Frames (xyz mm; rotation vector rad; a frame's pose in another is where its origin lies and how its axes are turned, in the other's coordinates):
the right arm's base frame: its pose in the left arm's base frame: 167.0 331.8 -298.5 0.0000 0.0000 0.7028
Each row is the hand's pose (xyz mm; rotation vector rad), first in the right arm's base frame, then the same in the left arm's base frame.
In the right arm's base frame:
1: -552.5 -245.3 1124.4 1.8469 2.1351 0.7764
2: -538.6 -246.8 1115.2 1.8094 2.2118 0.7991
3: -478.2 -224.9 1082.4 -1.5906 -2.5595 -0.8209
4: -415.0 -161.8 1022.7 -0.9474 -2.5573 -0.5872
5: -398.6 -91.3 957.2 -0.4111 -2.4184 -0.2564
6: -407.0 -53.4 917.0 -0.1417 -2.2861 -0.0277
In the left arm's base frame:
1: -96.0 -212.5 825.9 1.0596 2.8002 0.8877
2: -84.5 -204.6 816.7 -0.9822 -2.8282 -0.8796
3: -52.5 -148.9 783.9 -0.5799 -2.7940 -0.7205
4: -45.1 -59.9 724.2 -0.0090 -2.6401 -0.3684
5: -78.1 4.5 658.7 0.4435 -2.3963 0.0569
6: -109.0 28.0 618.5 0.6604 -2.2171 0.3346

